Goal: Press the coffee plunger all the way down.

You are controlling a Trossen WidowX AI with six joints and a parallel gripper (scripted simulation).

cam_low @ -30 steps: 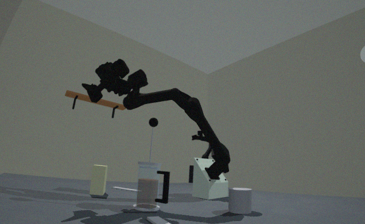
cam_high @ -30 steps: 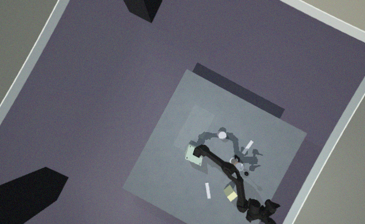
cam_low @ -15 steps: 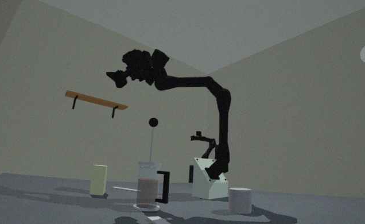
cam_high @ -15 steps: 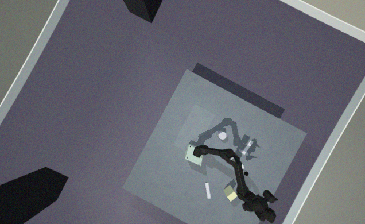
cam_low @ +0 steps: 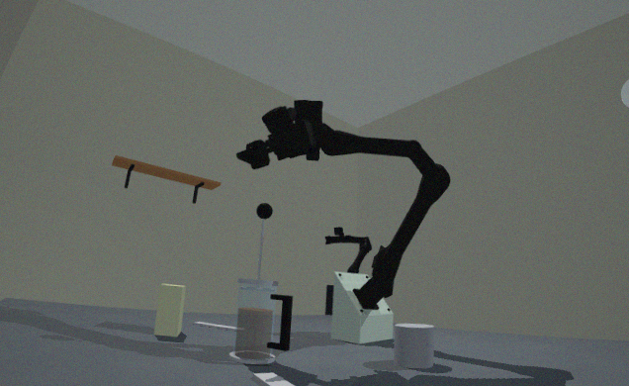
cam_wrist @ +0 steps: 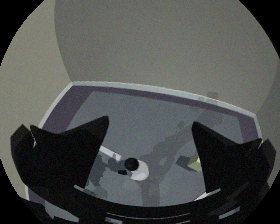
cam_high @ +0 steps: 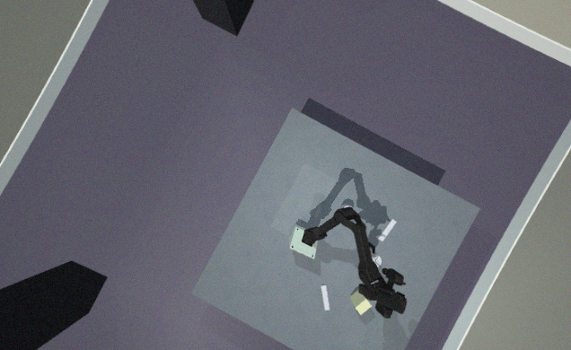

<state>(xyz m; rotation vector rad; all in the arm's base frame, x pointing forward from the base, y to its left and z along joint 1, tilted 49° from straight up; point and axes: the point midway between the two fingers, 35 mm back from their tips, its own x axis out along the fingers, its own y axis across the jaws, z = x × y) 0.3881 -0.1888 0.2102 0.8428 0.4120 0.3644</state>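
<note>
Now: the coffee press 30 mm behind my gripper tip, 50 mm to the left of it and 260 mm below it.
</note>
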